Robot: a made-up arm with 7 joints. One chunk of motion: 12 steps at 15 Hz.
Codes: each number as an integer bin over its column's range. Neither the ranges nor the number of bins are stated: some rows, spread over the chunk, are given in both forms.
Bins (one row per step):
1: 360 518 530 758 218 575 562
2: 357 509 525 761 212 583 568
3: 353 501 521 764 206 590 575
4: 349 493 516 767 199 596 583
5: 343 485 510 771 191 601 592
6: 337 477 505 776 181 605 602
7: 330 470 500 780 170 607 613
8: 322 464 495 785 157 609 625
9: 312 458 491 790 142 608 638
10: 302 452 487 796 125 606 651
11: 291 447 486 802 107 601 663
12: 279 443 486 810 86 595 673
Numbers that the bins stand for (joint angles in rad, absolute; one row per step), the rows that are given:
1: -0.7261 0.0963 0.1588 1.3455 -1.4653 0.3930 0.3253
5: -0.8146 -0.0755 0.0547 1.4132 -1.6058 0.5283 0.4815
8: -0.9239 -0.1848 -0.0234 1.4861 -1.7828 0.5700 0.6533
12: -1.1477 -0.2941 -0.0703 1.6162 -2.1524 0.4971 0.9031
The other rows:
2: -0.7417 0.0494 0.1327 1.3612 -1.4965 0.4346 0.3566
3: -0.7626 0.0078 0.1119 1.3768 -1.5277 0.4711 0.3930
4: -0.7834 -0.0338 0.0859 1.3924 -1.5642 0.5023 0.4346
6: -0.8458 -0.1171 0.0286 1.4392 -1.6579 0.5491 0.5335
7: -0.8823 -0.1536 0.0026 1.4601 -1.7151 0.5596 0.5908
9: -0.9760 -0.2160 -0.0442 1.5121 -1.8609 0.5648 0.7209
10: -1.0280 -0.2472 -0.0651 1.5433 -1.9493 0.5544 0.7886
11: -1.0853 -0.2733 -0.0703 1.5746 -2.0430 0.5283 0.8511

